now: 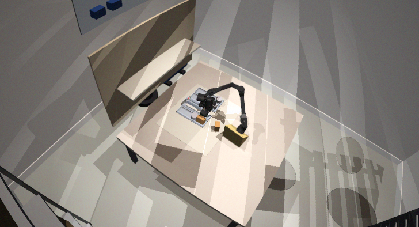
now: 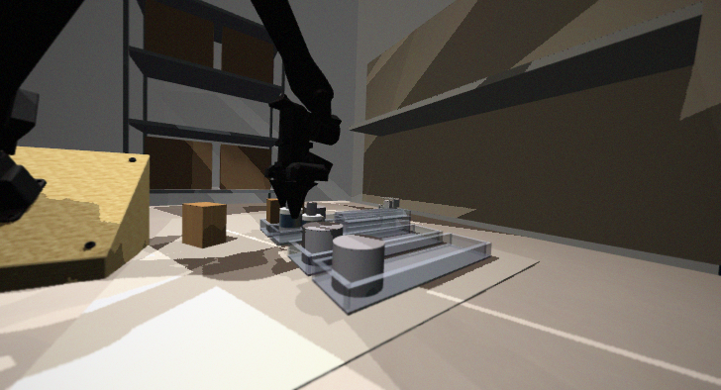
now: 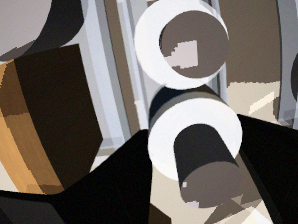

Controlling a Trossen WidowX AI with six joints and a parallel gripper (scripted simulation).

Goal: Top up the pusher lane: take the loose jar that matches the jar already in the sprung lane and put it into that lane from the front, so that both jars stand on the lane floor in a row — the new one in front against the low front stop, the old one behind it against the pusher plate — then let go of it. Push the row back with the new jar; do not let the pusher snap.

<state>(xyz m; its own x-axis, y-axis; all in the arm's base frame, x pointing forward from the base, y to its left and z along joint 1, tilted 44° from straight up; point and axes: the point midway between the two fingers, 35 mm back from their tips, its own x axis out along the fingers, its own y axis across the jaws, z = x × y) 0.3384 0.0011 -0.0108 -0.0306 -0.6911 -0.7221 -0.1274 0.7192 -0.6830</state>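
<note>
My gripper tip is now 8 cm to the right of the brown box, 1 cm short of it and 1 cm above it. From my gripper tip the other things lie so: shelf board: 50 cm ahead, 32 cm above, 6 cm to the left.
</note>
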